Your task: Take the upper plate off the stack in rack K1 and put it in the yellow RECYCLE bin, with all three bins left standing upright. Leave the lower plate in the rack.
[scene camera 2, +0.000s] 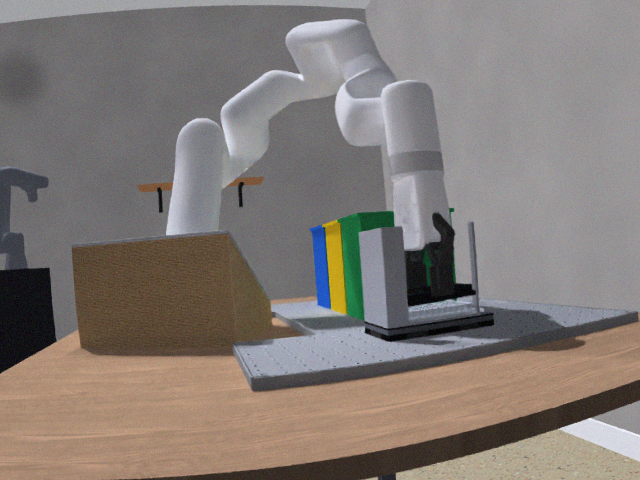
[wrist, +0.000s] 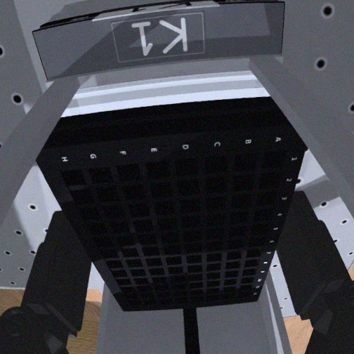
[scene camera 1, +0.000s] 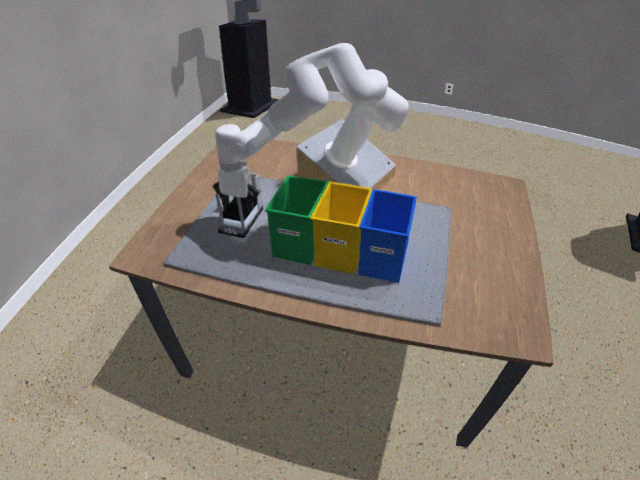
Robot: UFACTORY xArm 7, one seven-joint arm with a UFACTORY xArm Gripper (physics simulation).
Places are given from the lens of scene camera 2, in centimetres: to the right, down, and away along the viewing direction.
green bin (scene camera 2: 351,225): 6, -2, 93
blue bin (scene camera 2: 319,237): 0, 0, 118
yellow recycle bin (scene camera 2: 333,231): 3, -2, 106
black plate (scene camera 2: 417,296): 12, 7, 67
white plate (scene camera 2: 448,308): 17, 9, 68
The marked spots on the blue bin and the yellow recycle bin are 13 cm apart.
